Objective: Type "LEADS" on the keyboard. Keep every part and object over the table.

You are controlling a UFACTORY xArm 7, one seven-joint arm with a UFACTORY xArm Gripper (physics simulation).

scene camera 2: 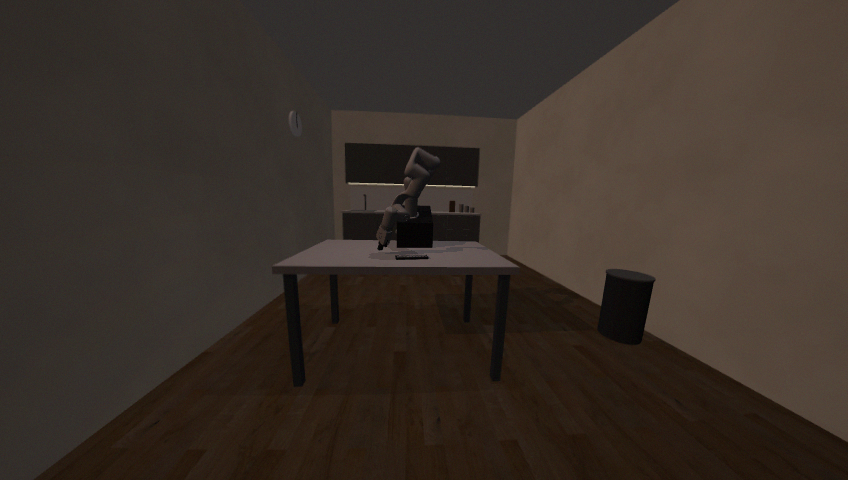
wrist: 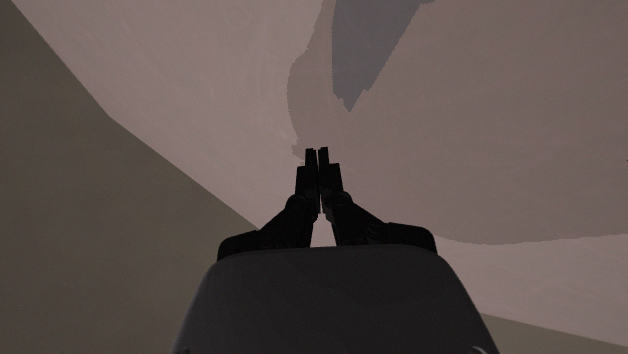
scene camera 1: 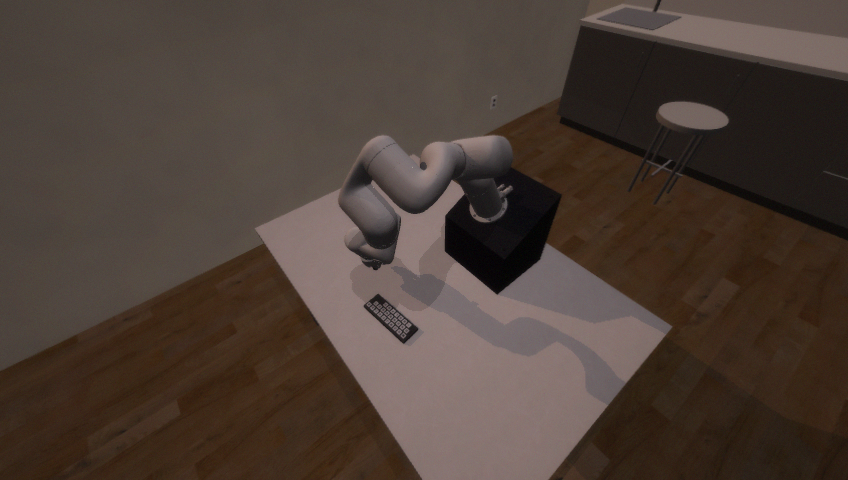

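Pixels of known places: gripper, fingertip midpoint: (scene camera 2: 379, 249) (wrist: 318, 161); arm's base, origin of the base link: (scene camera 2: 410, 215) (scene camera 1: 488, 206).
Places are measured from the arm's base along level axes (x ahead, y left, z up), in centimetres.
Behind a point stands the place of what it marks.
A small black keyboard with pale keys (scene camera 1: 390, 318) {x 42.4, y 10.7, z -22.2 cm} (scene camera 2: 411, 257) {x 45.2, y 10.1, z -22.6 cm} lies flat on the white table (scene camera 1: 476, 404) {x 31.4, y 45.2, z -23.8 cm} (scene camera 2: 333, 259) {x 56.3, y -33.9, z -23.9 cm}. The letters on its keys are too small to read. My gripper (scene camera 1: 375, 267) {x 35.2, y -12.9, z -21.0 cm} (scene camera 2: 380, 246) {x 35.2, y -12.9, z -21.0 cm} (wrist: 318, 161) {x 35.2, y -12.9, z -21.0 cm} is shut, with its two dark fingertips side by side and nothing between them. It is tilted and hangs above the table, apart from the keyboard and towards the far-left side of it in scene camera 1. The keyboard does not show clearly in the wrist view. Much of the gripper is hidden behind the wrist in scene camera 1.
The arm stands on a black box (scene camera 1: 505, 237) {x 1.8, y 12.5, z -2.4 cm} (scene camera 2: 414, 233) {x 8.9, y 4.8, z -13.0 cm} at the table's back side. A wall (scene camera 1: 178, 118) rises beyond the table's left end. A stool (scene camera 1: 692, 116) and a kitchen counter (scene camera 1: 714, 89) stand farther off. A dark bin (scene camera 2: 624, 306) stands on the floor.
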